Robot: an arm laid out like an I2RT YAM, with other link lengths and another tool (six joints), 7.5 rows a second.
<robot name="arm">
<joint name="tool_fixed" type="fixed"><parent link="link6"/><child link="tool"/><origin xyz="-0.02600 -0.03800 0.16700" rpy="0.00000 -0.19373 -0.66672"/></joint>
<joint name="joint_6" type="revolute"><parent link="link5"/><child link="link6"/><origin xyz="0.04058 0.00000 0.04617" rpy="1.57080 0.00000 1.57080"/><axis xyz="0 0 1"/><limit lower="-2.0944" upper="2.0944"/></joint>
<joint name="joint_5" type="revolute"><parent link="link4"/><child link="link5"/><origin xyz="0.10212 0.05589 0.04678" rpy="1.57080 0.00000 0.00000"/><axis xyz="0 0 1"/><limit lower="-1.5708" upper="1.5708"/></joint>
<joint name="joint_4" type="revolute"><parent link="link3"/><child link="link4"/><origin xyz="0.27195 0.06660 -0.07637"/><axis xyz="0 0 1"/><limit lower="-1.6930" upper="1.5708"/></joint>
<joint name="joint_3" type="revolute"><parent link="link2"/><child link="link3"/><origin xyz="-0.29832 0.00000 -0.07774" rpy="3.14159 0.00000 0.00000"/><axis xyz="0 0 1"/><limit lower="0.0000" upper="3.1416"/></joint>
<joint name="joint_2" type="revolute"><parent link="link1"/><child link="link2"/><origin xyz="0.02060 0.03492 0.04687" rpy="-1.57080 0.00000 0.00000"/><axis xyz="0 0 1"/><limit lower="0.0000" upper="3.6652"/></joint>
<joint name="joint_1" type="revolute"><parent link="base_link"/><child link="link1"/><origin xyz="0.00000 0.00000 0.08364"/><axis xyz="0 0 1"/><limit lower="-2.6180" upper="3.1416"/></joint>
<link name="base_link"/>
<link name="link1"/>
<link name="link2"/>
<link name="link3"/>
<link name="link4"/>
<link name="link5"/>
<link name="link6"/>
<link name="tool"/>
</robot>
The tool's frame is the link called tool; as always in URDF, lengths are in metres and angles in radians.
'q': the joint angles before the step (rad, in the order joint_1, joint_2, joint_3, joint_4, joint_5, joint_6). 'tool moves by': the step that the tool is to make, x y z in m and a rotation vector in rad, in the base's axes. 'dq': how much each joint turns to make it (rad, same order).
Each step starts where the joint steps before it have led.
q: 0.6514, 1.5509, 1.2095, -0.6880, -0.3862, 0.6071
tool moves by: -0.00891, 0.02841, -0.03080, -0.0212, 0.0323, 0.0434
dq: 0.0583, 0.0843, 0.0000, 0.0519, 0.0042, 0.0160
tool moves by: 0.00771, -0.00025, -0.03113, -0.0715, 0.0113, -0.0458
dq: 0.0206, 0.0603, -0.0001, 0.0180, 0.0720, 0.0393
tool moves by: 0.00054, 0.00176, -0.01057, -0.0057, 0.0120, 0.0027
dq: 0.0000, 0.0233, -0.0045, 0.0148, -0.0046, -0.0008
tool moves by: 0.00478, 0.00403, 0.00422, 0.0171, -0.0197, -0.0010
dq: 0.0000, 0.0000, -0.0022, 0.0285, 0.0008, 0.0008
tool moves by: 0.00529, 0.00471, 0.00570, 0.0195, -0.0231, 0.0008
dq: 0.0000, -0.0001, -0.0002, 0.0299, 0.0004, -0.0012
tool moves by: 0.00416, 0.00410, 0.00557, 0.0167, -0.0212, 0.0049
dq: -0.0004, -0.0003, 0.0013, 0.0236, -0.0012, -0.0057
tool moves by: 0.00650, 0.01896, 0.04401, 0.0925, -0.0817, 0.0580
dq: -0.0019, -0.0279, 0.0342, 0.0458, -0.0453, -0.0441
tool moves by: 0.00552, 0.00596, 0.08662, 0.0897, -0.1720, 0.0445
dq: -0.0026, -0.0927, 0.0703, 0.0004, 0.0041, -0.0710
